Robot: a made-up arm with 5 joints. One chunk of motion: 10 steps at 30 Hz.
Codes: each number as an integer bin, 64 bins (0 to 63) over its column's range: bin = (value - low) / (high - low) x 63, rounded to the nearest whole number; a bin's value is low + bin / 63 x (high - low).
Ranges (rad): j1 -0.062..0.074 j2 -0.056..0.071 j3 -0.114..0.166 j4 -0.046..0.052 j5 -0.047..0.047
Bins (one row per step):
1: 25 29 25 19 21
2: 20 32 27 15 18
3: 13 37 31 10 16
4: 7 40 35 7 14
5: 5 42 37 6 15
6: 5 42 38 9 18
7: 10 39 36 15 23
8: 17 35 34 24 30
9: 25 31 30 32 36
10: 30 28 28 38 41
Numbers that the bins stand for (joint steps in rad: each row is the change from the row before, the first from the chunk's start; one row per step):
1: -0.00803 0.00246 -0.00289 -0.01644 -0.01567
2: -0.01883 0.00851 0.00600 -0.02267 -0.02014
3: -0.03394 0.01859 0.02378 -0.03044 -0.02313
4: -0.04689 0.02463 0.04156 -0.03511 -0.02611
5: -0.05121 0.02867 0.05044 -0.03667 -0.02462
6: -0.05121 0.02867 0.05489 -0.03200 -0.02014
7: -0.04041 0.02262 0.04600 -0.02267 -0.01268
8: -0.02530 0.01456 0.03711 -0.00867 -0.00224
9: -0.00803 0.00649 0.01933 0.00378 0.00671
10: 0.00276 0.00044 0.01044 0.01311 0.01417

